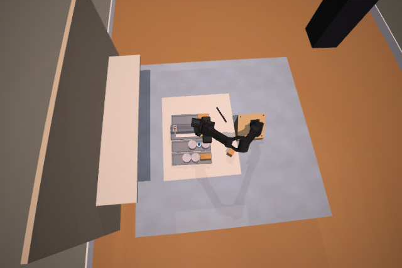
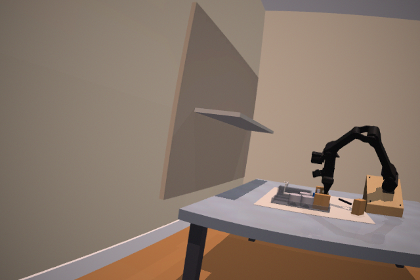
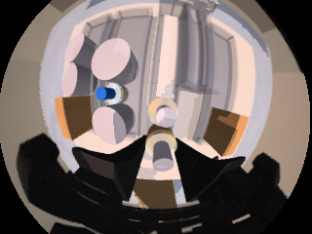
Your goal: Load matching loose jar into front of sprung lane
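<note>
Now: gripper tip 14 cm short of the sprung lane, 3 cm to the left of it and 3 cm above it. The rest, counted from my gripper tip: black rod: 13 cm behind, 16 cm to the right, 4 cm below; pusher plate: 15 cm ahead, 3 cm to the right.
</note>
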